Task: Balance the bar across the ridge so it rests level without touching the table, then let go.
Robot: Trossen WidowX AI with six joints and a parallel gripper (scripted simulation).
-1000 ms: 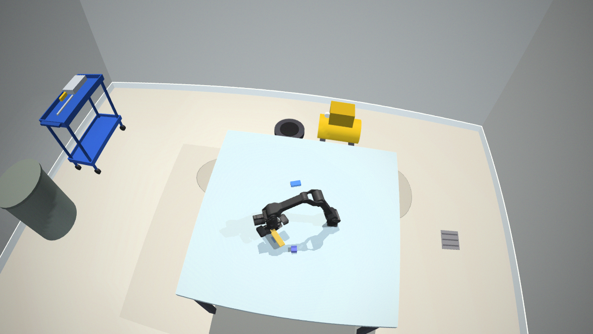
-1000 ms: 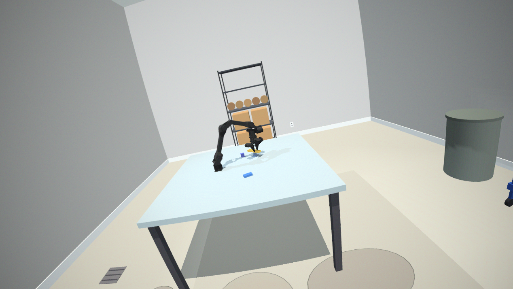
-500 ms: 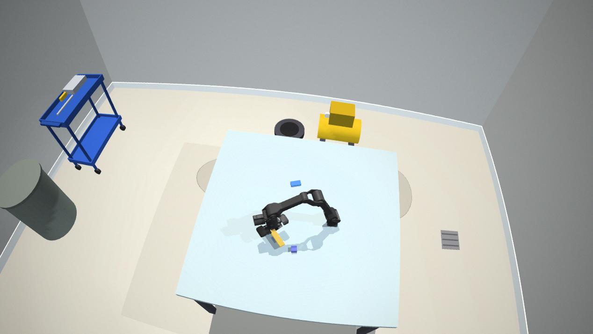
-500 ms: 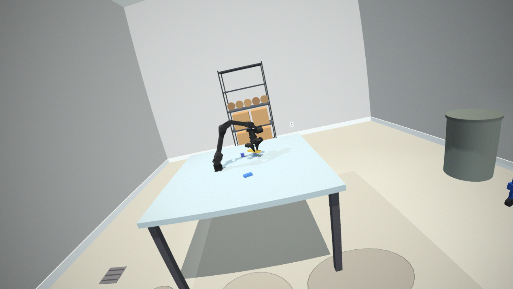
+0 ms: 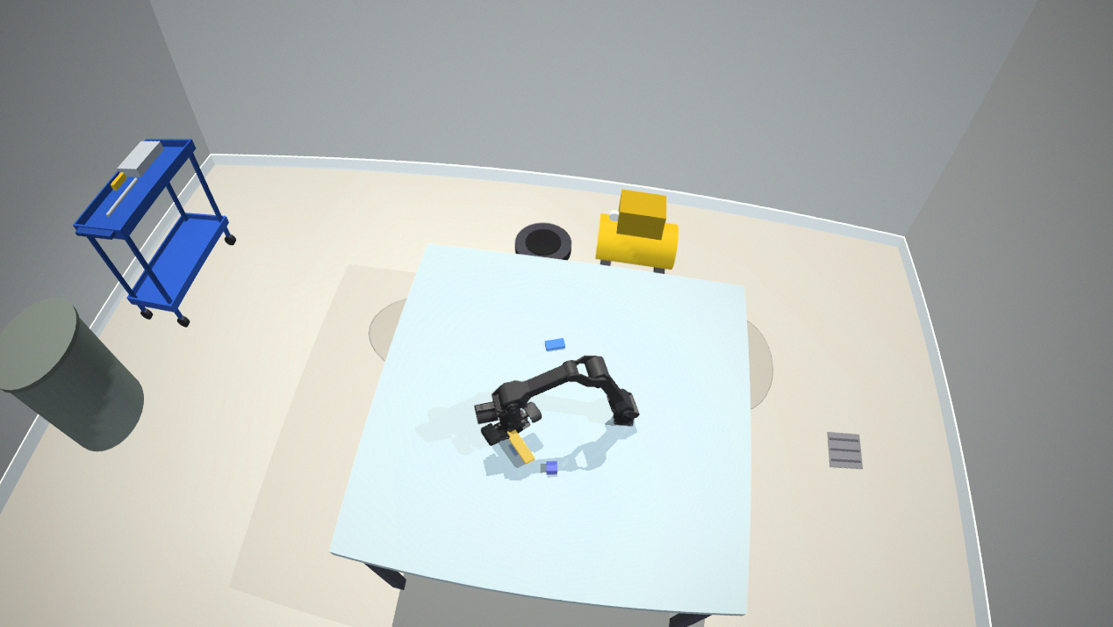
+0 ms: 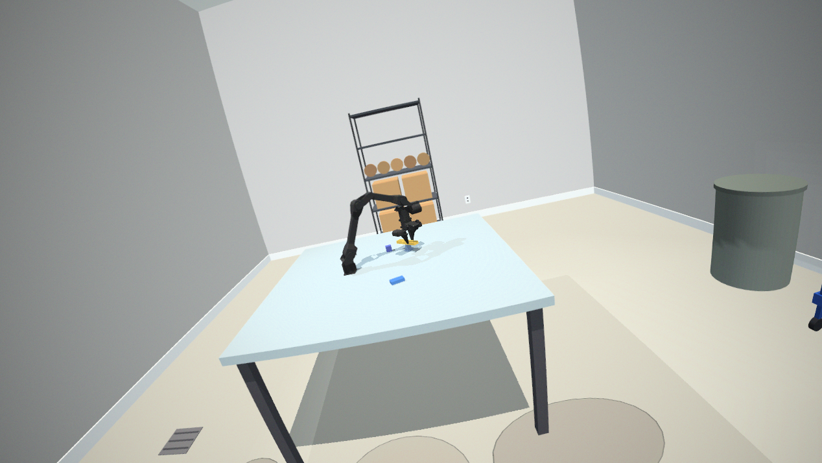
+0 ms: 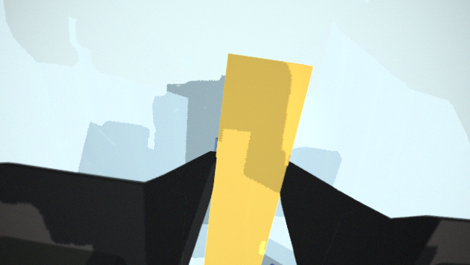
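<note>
Right now my gripper tip is 2 cm to the right of the yellow bar and 2 cm past it. From my gripper tip the other things lie so: cube (14 cm behind, 8 cm to the left, 3 cm below).
</note>
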